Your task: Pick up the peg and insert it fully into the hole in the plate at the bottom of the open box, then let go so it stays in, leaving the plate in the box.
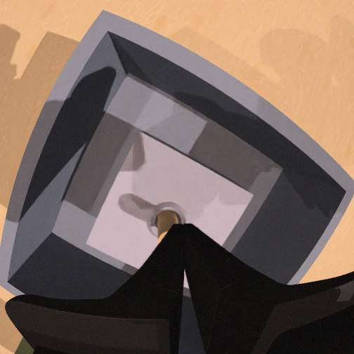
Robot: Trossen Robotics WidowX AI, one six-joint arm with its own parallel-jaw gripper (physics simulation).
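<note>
The tan wooden peg [167,222] stands in the ringed hole of the pale pink plate [185,172], at the bottom of the open box. Its lower part is inside the ring and its upper end is partly hidden behind the fingertips. My gripper [181,232] is shut, its two black fingertips together with nothing between them, in front of the peg's upper end. How deep the peg sits cannot be told. The plate lies on the floor of the grey box [182,44], its near corner hidden by the fingers.
The box's dark sloping walls surround the plate on all sides, with the near wall largely behind the fingers. A wood-coloured table top [305,30] lies around the box, with shadows on it. A bit of something green [22,347] shows at the bottom left.
</note>
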